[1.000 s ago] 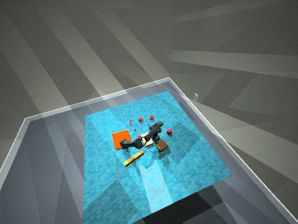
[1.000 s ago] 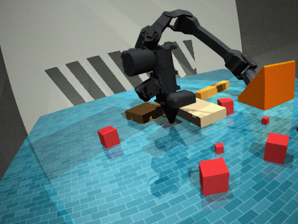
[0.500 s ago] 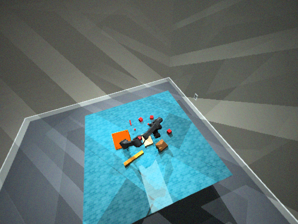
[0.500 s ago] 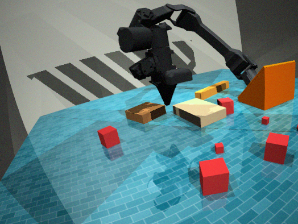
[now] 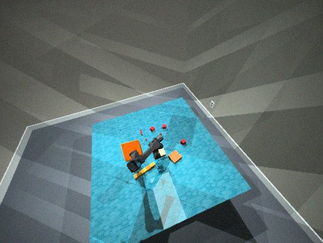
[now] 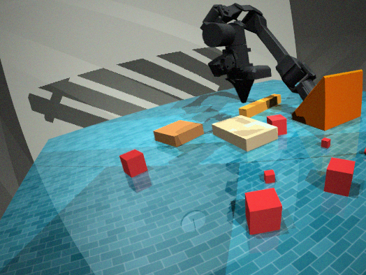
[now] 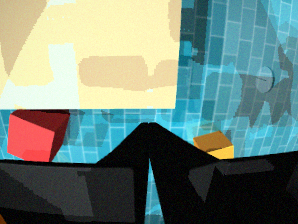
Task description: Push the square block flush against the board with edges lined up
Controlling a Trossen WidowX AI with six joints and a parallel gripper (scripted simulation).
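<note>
Now: the pale tan flat board 5 cm to the left of my gripper tip, 5 cm below it and 5 cm ahead of it. From my gripper tip the other things lie so: flat brown square block: 17 cm ahead, 8 cm to the right, 5 cm below; long narrow orange board: 15 cm behind, 9 cm to the right, 5 cm below.
</note>
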